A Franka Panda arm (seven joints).
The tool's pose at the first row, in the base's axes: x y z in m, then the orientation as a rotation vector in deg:
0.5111, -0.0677, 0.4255, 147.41, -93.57, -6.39
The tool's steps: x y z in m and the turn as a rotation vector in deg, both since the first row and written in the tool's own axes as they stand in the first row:
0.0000, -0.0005, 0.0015, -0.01, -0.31, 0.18
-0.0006, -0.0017, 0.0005, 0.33, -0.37, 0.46
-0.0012, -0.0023, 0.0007, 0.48, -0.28, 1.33
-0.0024, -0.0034, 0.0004, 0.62, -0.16, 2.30
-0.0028, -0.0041, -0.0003, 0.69, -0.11, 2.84
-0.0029, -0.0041, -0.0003, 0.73, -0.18, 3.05
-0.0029, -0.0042, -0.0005, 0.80, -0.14, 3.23
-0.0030, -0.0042, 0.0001, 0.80, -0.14, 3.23
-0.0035, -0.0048, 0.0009, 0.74, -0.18, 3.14
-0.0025, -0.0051, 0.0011, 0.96, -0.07, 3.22
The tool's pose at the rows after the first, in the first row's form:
0.5114, -0.0675, 0.4240, 147.36, -93.90, -6.79
0.5123, -0.0665, 0.4248, 147.40, -94.44, -6.58
0.5126, -0.0657, 0.4246, 146.73, -95.58, -6.28
0.5131, -0.0641, 0.4247, 145.94, -96.83, -5.94
0.5136, -0.0634, 0.4254, 145.50, -97.52, -5.78
0.5136, -0.0633, 0.4254, 145.37, -97.83, -5.83
0.5137, -0.0633, 0.4255, 145.25, -98.07, -5.71
0.5136, -0.0632, 0.4249, 145.25, -98.07, -5.71
0.5138, -0.0625, 0.4241, 145.30, -97.94, -5.81
0.5145, -0.0633, 0.4238, 145.35, -98.11, -5.49

